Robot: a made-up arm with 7 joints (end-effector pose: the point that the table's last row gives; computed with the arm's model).
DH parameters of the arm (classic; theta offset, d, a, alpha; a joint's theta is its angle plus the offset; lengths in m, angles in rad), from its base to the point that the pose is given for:
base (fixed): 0 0.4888 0.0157 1.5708
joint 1: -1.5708 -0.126 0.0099 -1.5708
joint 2: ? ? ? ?
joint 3: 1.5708 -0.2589 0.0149 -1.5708
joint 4: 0 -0.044 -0.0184 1.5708
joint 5: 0 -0.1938 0.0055 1.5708
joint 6: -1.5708 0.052 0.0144 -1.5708
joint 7: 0.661 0 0.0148 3.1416
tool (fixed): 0.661 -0.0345 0 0
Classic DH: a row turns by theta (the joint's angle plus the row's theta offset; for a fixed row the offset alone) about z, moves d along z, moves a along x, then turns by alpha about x.
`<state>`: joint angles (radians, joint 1 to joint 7).
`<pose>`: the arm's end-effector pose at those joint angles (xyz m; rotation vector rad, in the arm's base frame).
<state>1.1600 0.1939 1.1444 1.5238 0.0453 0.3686 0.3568</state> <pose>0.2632 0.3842 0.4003 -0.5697 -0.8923 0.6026</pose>
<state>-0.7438 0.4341 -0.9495 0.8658 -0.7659 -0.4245 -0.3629</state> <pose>-0.1064 0.2042 0.0600 0.6632 0.6195 -1.3818</pose>
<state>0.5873 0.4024 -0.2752 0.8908 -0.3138 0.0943 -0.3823</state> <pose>0.3698 0.3388 0.2962 0.8337 0.0838 0.3923</pose>
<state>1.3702 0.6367 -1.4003 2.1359 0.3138 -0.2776 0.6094</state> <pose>0.2741 0.0864 0.5538 1.0722 -0.9741 -1.8693</pose>
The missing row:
joint 2: 1.5708 0.015 0.0022 -1.5708
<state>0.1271 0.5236 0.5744 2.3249 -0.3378 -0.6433 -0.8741</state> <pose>0.0950 0.3092 0.5020 0.4719 -1.9404 0.8175</pose>
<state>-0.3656 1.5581 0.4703 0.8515 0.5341 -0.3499 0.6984</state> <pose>0.1516 0.5538 0.5449 0.9765 0.3316 -0.1080</pose>
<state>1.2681 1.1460 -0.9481 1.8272 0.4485 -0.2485 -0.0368</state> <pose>0.2874 0.2815 0.6086 0.8656 -0.8918 -0.4572</pose>
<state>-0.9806 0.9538 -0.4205 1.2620 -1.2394 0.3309 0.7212</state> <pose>0.0076 0.3644 0.2124 1.7689 1.7849 -1.6633</pose>
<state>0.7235 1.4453 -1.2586 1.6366 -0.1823 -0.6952 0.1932</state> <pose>0.2828 0.3357 0.4357 1.3712 -0.1551 -1.2598</pose>
